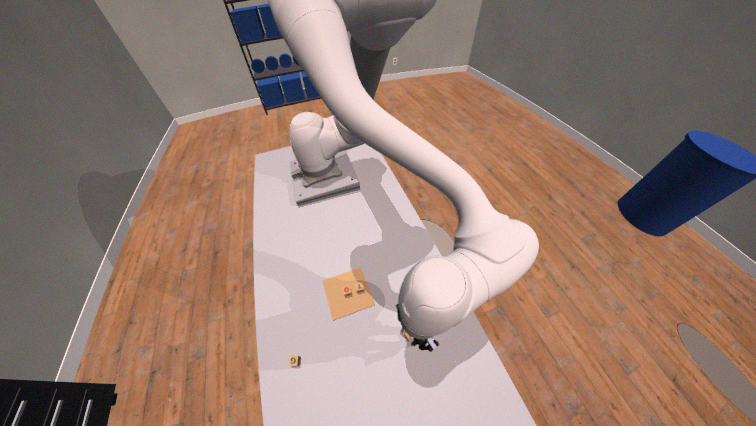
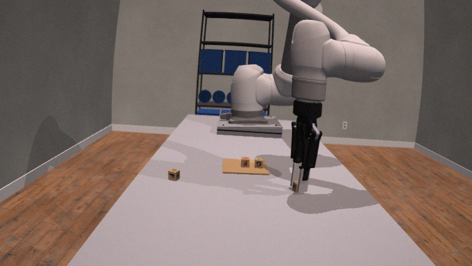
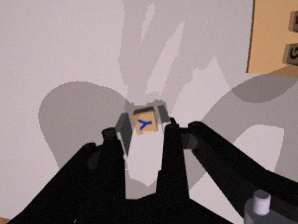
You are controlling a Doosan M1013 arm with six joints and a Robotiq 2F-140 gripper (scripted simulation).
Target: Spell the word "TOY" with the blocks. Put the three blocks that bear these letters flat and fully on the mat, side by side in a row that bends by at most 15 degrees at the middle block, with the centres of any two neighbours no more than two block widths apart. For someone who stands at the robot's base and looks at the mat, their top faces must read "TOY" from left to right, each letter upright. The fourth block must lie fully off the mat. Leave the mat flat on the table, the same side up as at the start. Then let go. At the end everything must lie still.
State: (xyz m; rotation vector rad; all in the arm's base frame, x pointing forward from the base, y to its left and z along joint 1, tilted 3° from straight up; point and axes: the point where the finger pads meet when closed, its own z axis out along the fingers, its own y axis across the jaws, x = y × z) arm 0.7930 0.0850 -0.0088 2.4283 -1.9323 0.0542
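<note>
Right now my hand is 200 mm past the tan mat, 130 mm to the left of it and 40 mm above it. Round my hand: T block: 200 mm behind, 90 mm to the right, 20 mm below.
</note>
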